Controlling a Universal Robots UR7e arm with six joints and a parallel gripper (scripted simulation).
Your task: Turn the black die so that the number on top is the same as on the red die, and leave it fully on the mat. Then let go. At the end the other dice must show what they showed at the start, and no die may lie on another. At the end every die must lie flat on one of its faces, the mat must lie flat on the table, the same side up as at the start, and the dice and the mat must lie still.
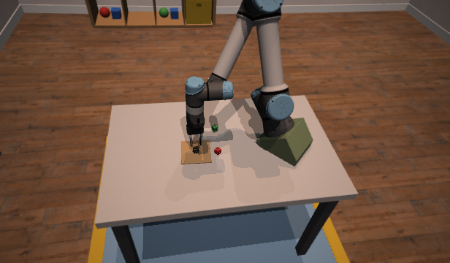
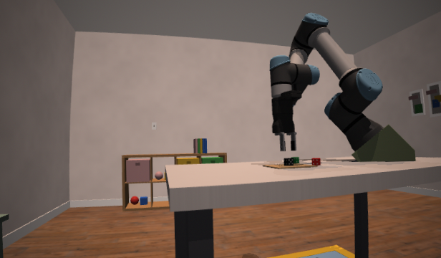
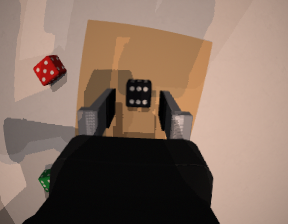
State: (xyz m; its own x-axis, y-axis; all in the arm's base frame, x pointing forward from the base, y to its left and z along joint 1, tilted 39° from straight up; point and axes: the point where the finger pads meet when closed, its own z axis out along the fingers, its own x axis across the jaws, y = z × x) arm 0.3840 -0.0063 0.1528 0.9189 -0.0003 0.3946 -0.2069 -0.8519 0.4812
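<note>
Now: hand 60 mm above the black die. The rest, counted from my hand: red die 90 mm behind, 60 mm below, 40 mm to the left; green die 150 mm behind, 100 mm to the right, 60 mm below; tan mat 70 mm below.
</note>
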